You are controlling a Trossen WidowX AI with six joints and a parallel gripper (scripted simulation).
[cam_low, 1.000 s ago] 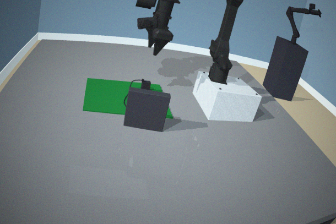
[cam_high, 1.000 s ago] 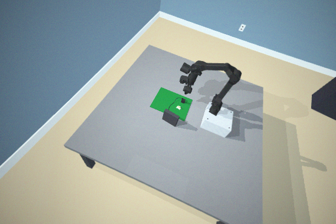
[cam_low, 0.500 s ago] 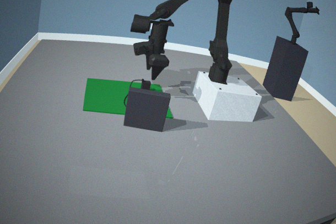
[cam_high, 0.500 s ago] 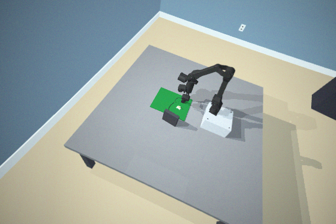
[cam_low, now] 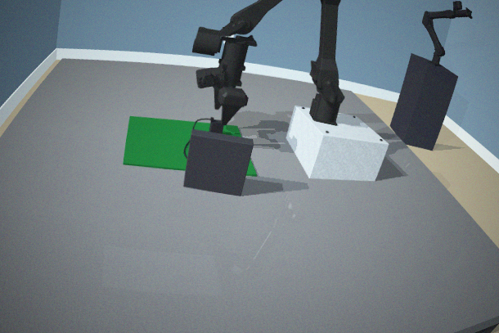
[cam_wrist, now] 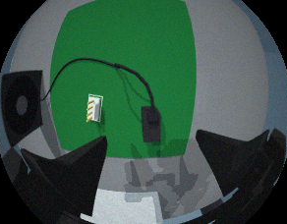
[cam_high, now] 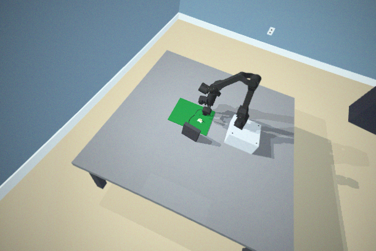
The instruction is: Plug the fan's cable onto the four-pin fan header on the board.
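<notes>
Right now the dark plug is 3 cm below my gripper tip. The rest, counted from my gripper tip: white four-pin header 8 cm to the left, 6 cm below; then green board 7 cm ahead, 7 cm to the left, 7 cm below; then dark square fan 23 cm to the left.
</notes>
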